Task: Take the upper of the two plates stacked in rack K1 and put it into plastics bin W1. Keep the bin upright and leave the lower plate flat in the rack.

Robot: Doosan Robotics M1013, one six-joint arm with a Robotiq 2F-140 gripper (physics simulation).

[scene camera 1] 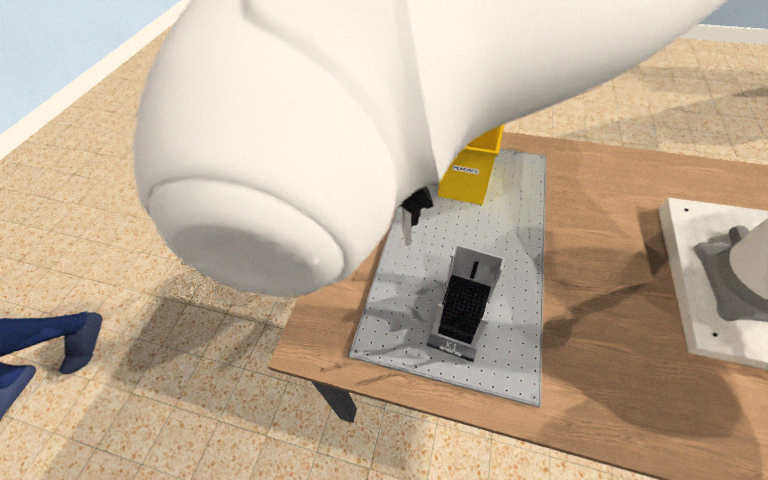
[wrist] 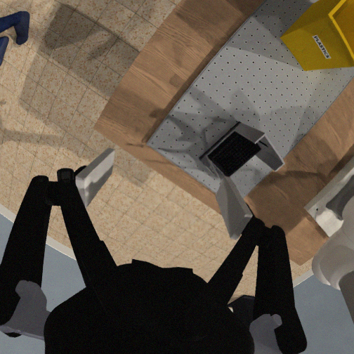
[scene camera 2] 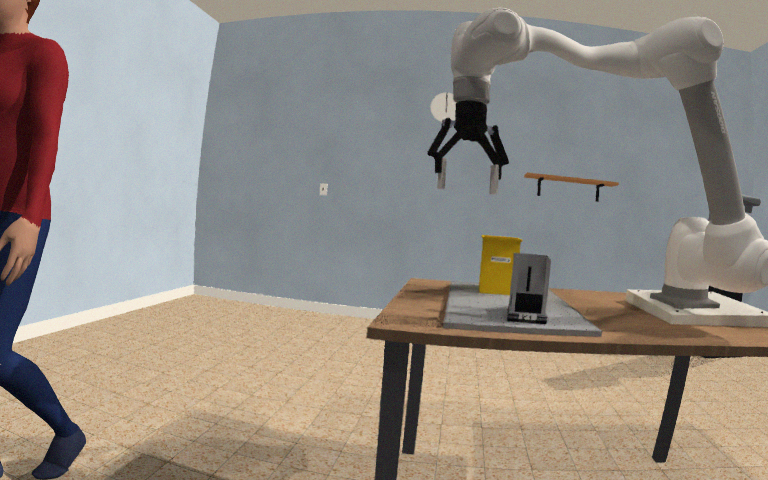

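Pixels of known places: gripper, fingertip midpoint: [scene camera 2: 468, 191]; arm's base at its link origin: [scene camera 1: 753, 284] [scene camera 2: 683, 302].
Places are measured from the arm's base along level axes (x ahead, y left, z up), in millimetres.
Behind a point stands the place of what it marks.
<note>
Grey rack K1 [scene camera 1: 488, 269] {x 561, y 80, z 79 mm} [scene camera 2: 539, 283] {x 556, y 81, z 52 mm} [wrist: 272, 149] stands upright on the perforated board, its tall slotted wall facing the bin side. A black gridded plate [scene camera 1: 465, 308] {x 596, y 140, z 16 mm} [scene camera 2: 528, 303] {x 615, y 197, z 17 mm} [wrist: 233, 153] lies flat in it as the top of the stack; I cannot make out the lower plate separately. The yellow plastics bin [scene camera 1: 465, 185] {x 605, y -191, z 34 mm} [scene camera 2: 493, 276] {x 630, y -195, z 31 mm} [wrist: 311, 46] stands upright behind the rack; its inside is mostly out of sight. My gripper [scene camera 2: 467, 189] {x 782, y 178, z 269 mm} [wrist: 167, 174] is wide open and empty, high above the table and left of the rack in scene camera 2. In scene camera 1 the arm hides most of it.
The perforated grey board [scene camera 1: 521, 350] {x 479, y 198, z -25 mm} [scene camera 2: 470, 316] {x 752, y 176, z -25 mm} [wrist: 240, 85] lies on the wooden table [scene camera 1: 600, 396] {x 336, y 263, z -38 mm} [scene camera 2: 390, 319] {x 941, y 203, z -38 mm} [wrist: 145, 75]. The arm's white base plate [scene camera 1: 679, 271] {x 130, y -22, z -12 mm} [scene camera 2: 640, 302] {x 122, y -88, z -18 mm} is to the right. A person [scene camera 1: 79, 339] [scene camera 2: 25, 135] [wrist: 21, 25] stands left of the table.
</note>
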